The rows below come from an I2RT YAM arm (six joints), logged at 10 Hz.
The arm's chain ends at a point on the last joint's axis. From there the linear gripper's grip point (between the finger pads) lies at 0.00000 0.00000 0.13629 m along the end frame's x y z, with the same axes.
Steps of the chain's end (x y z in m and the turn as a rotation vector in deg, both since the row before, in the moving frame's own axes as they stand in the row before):
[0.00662 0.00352 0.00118 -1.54 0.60 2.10]
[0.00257 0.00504 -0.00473 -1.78 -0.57 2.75]
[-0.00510 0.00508 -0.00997 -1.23 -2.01 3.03]
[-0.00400 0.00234 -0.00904 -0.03 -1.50 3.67]
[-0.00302 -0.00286 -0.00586 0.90 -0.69 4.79]
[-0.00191 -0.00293 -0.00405 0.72 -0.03 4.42]
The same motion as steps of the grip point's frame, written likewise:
[0.00798 0.00721 0.00112 -1.54 0.60 2.10]
[0.00111 0.00924 -0.00480 -1.78 -0.57 2.75]
[-0.00995 0.00788 -0.01009 -1.23 -2.01 3.03]
[-0.00757 0.00230 -0.00909 -0.03 -1.50 3.67]
[-0.00457 -0.00507 -0.00589 0.90 -0.69 4.79]
[-0.00192 -0.00464 -0.00406 0.72 -0.03 4.42]

